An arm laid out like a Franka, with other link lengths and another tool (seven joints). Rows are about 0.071 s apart.
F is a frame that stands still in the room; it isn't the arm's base.
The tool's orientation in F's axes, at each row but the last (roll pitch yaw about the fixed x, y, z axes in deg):
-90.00 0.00 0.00
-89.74 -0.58 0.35
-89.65 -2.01 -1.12
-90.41 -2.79 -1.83
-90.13 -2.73 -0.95
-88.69 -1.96 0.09
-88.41 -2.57 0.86
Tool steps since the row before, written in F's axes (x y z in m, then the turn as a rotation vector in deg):
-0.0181 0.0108 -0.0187 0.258 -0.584 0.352
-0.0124 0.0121 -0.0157 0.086 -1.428 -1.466
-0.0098 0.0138 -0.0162 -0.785 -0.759 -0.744
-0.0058 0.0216 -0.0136 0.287 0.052 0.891
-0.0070 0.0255 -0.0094 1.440 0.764 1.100
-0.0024 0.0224 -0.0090 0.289 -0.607 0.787
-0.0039 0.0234 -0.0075 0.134 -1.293 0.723
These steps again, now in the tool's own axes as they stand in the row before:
-0.0181 0.0187 0.0108 0.258 -0.352 -0.584
-0.0125 0.0156 0.0121 0.062 1.460 -1.435
-0.0106 0.0159 0.0135 -0.796 0.712 -0.779
-0.0071 0.0131 0.0215 0.328 -0.876 0.055
-0.0079 0.0090 0.0254 1.478 -1.033 0.785
-0.0027 0.0094 0.0222 0.315 -0.790 -0.590
-0.0039 0.0080 0.0232 0.147 -0.753 -1.274

